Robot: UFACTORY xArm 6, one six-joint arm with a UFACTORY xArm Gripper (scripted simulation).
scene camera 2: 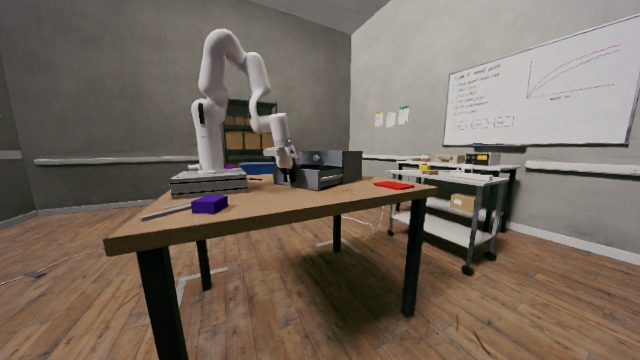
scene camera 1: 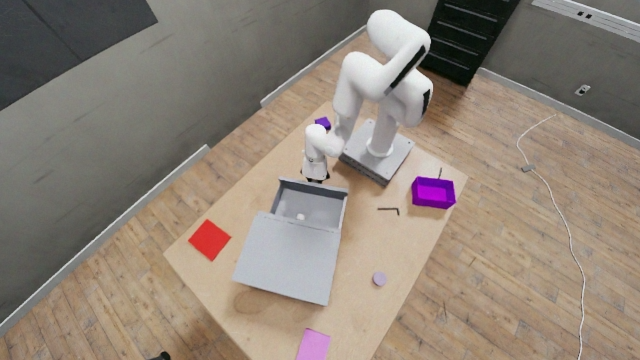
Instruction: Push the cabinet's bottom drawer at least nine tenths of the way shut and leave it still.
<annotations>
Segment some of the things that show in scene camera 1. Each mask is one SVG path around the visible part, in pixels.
A purple bin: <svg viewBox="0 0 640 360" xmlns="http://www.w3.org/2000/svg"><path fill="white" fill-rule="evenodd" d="M411 184L412 205L449 209L456 203L454 183L451 180L417 176Z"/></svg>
A red square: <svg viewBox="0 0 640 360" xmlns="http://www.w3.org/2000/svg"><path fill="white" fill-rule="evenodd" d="M206 219L189 238L188 242L213 261L232 237L209 219Z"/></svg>
</annotations>
